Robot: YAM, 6 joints.
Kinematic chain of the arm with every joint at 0, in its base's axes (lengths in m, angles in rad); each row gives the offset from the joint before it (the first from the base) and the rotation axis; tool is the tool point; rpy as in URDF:
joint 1: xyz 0 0 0.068 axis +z
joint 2: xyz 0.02 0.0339 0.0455 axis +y
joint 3: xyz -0.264 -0.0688 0 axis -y
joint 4: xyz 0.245 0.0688 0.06 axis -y
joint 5: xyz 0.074 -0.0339 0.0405 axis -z
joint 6: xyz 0.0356 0 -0.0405 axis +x
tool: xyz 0 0 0 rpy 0 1.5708 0
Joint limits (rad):
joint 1: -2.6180..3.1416
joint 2: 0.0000..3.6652
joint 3: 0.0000..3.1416
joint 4: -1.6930..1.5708
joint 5: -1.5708..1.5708
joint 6: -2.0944..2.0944
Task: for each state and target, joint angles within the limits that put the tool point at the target. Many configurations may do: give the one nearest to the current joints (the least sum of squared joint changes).
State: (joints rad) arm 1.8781 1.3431 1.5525 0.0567 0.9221 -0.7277
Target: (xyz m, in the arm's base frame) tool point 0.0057 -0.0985 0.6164
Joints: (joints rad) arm 1.3566 0.6775 1.7829 0.1067 0.8401 -0.7277
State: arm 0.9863 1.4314 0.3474 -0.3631 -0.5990 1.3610
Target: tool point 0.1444 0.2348 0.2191
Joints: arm 0.9473 1.3476 0.7874 -0.2154 -0.5919 1.3610
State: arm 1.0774 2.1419 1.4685 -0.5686 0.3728 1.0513
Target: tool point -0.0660 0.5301 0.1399
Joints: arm 1.7147 2.4190 1.9012 -0.3043 0.3053 1.0513
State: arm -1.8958 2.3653 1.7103 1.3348 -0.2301 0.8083
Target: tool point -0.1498 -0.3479 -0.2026
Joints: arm -1.9976 3.1410 1.3571 1.1533 -0.2170 0.8083
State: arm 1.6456 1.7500 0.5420 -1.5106 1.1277 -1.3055
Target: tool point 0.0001 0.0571 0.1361
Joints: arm 2.0755 1.6818 0.2647 -1.6534 0.8915 -1.3055
